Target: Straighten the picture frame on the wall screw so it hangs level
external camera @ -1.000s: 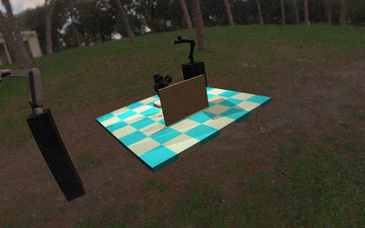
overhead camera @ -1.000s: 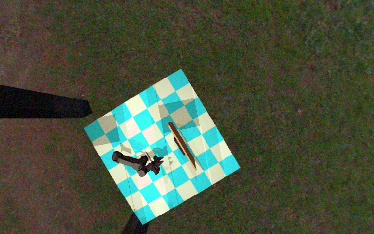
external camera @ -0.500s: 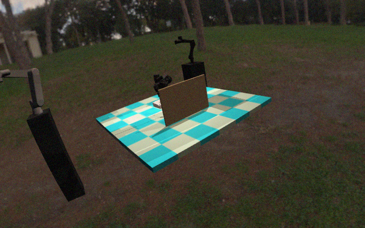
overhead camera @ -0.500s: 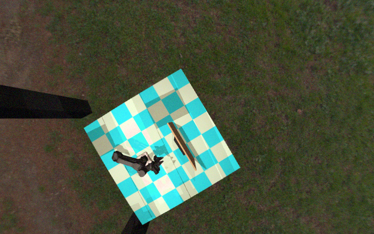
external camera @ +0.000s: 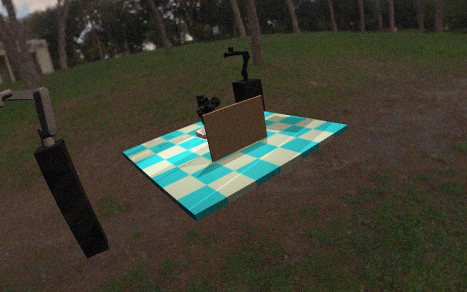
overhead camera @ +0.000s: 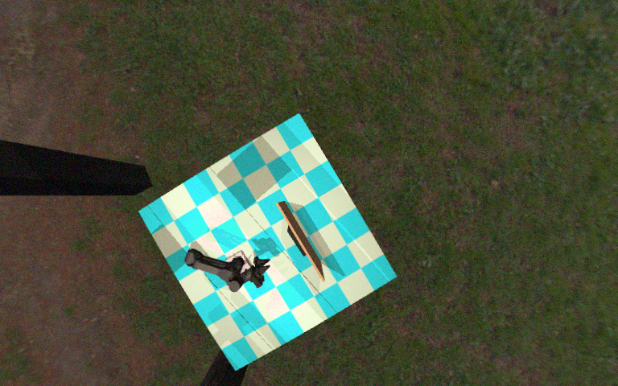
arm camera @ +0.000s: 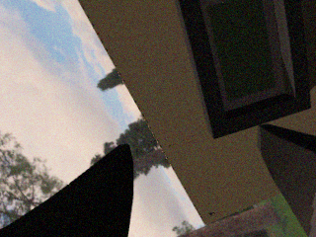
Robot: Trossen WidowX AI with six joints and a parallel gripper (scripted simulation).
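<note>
My gripper tip is 190 mm short of the picture frame, 40 mm to the right of it and 90 mm above it. From my gripper tip the other things lie so: wall panel (200 mm ahead, 40 mm to the left, 100 mm below).
</note>
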